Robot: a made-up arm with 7 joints.
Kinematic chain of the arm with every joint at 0, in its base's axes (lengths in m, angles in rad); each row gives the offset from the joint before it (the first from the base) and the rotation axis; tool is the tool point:
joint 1: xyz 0 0 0.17 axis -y
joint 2: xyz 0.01 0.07 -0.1 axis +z
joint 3: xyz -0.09 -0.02 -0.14 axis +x
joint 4: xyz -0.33 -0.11 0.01 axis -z
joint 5: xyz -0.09 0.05 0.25 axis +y
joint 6: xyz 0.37 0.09 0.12 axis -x
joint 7: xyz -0.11 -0.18 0 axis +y
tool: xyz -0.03 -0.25 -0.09
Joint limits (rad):
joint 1: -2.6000..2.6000
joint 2: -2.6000..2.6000
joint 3: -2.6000..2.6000
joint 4: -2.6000..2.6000
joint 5: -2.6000..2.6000
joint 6: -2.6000..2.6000
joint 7: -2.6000..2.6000
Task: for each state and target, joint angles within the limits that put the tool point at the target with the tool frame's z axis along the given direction. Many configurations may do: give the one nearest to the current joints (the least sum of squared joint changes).
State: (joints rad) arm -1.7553 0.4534 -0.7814 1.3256 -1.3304 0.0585 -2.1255
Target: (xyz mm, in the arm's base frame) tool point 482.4 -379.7 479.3 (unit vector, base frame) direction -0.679 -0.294 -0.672
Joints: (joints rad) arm -1.8781 0.9029 -0.2577 1.8446 -1.6347 -0.7036 -2.3908
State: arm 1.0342 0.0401 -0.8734 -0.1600 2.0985 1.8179 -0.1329
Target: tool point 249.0 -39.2 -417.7 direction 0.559 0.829 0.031
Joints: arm 1.0881 -0.3382 -0.8505 -0.0576 2.4465 1.8122 -0.2602
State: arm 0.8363 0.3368 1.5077 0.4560 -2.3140 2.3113 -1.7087
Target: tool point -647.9 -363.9 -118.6 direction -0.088 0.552 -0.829
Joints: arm 1.0771 0.0615 1.3502 0.4790 -1.7864 2.5238 -2.6000
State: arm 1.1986 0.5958 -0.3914 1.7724 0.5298 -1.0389 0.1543
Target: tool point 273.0 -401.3 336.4 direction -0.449 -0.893 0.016
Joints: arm 1.5954 1.4446 -0.0728 1.8047 0.1117 -1.0443 0.3262
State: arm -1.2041 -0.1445 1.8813 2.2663 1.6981 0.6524 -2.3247
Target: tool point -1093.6 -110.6 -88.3 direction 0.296 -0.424 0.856
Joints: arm -0.6435 -0.0415 1.8262 2.2016 0.8840 1.1500 -2.5667
